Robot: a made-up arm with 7 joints.
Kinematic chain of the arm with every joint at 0, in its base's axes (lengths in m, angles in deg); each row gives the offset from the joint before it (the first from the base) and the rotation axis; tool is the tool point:
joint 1: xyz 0 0 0.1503 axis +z
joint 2: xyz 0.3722 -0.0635 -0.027 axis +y
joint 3: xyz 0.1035 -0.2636 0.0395 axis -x
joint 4: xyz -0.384 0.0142 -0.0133 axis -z
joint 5: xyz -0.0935 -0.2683 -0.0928 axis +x
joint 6: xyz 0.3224 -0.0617 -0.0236 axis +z
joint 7: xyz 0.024 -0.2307 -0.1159 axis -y
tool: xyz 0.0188 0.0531 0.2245
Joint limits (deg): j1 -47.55..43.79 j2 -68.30..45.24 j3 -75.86..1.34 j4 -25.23..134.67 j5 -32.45..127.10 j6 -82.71..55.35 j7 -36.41..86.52
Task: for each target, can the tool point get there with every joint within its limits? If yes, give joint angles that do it. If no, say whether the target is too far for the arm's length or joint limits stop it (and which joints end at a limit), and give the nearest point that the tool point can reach.
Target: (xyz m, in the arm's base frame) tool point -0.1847 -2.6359 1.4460
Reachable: no: too far | nearest point -0.0651 -0.9295 0.5017 | short by 1.954 m
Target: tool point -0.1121 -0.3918 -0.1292
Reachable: yes | joints 4.76 -23.86 -13.96 80.39 -6.04 -69.31 34.89
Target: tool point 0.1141 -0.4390 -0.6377
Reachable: yes | joints -32.76 -55.34 -54.77 71.30 57.28 11.94 21.51
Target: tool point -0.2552 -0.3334 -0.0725
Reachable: yes | joints -5.25 32.72 -37.26 43.17 70.09 28.52 67.25
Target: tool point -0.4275 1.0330 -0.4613
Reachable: no: joint limits stop it (at a limit: joint 1, joint 4, joint 6, joint 7) | nearest point -0.3002 0.3335 -0.2140 | short by 0.753 m
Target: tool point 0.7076 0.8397 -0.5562
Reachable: no: joint limits stop it (at a limit: joint 1, joint 2, joint 3, joint 6, joint 7) | nearest point 0.6335 0.4664 -0.4012 | short by 0.411 m
